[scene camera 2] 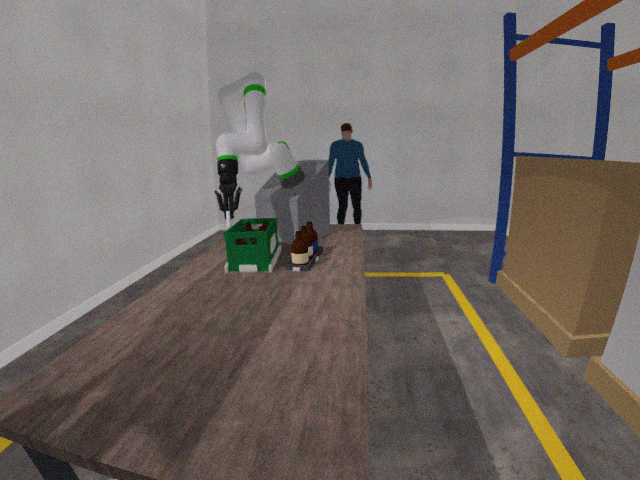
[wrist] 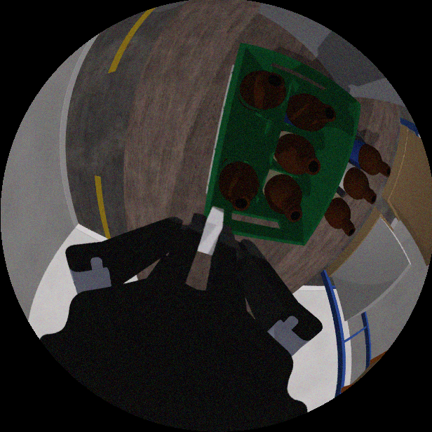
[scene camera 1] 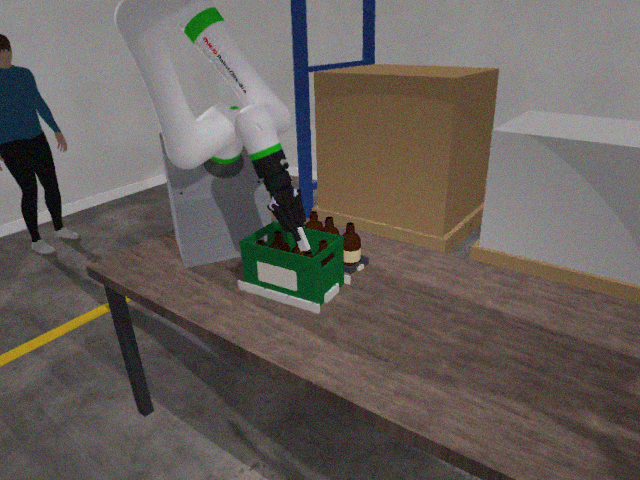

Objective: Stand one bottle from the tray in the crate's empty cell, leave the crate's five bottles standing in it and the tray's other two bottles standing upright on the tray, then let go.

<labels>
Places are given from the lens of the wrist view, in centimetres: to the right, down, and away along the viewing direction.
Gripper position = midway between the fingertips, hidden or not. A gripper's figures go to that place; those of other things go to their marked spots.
my gripper (wrist: 214,217): 0, 0, 21
brown bottle (wrist: 338,213): 27, 0, 27
white-labelled bottle (wrist: 354,181): 30, -7, 23
blue-labelled bottle (wrist: 363,155): 33, -13, 20
</labels>
